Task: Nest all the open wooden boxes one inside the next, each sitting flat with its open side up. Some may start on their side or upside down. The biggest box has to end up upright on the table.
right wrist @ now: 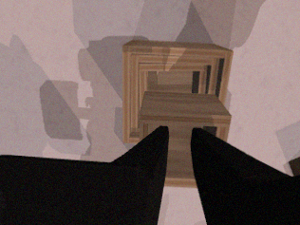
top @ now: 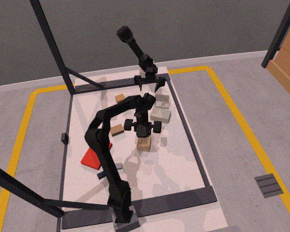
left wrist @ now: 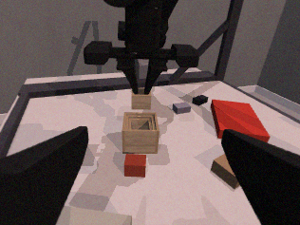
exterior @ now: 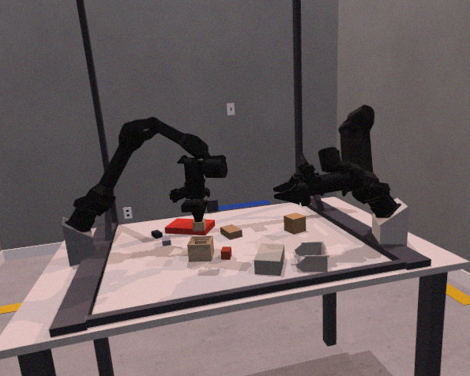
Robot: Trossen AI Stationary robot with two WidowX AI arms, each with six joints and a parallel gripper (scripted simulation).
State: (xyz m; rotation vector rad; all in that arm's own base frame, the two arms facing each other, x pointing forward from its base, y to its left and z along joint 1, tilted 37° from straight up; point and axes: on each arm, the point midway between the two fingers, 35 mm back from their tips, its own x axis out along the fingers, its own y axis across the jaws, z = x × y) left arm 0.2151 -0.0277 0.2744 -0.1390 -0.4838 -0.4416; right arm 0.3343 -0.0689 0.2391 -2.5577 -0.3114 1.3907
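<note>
My right gripper is now 1 cm short of the red cube, 8 cm to the right of it and 13 cm above it. Round my right hand: grey closed block 8 cm ahead, 22 cm to the left, 12 cm below; then red slab 26 cm behind, 8 cm to the right, 13 cm below; then flat brown block 18 cm behind, 9 cm to the left, 13 cm below.
</note>
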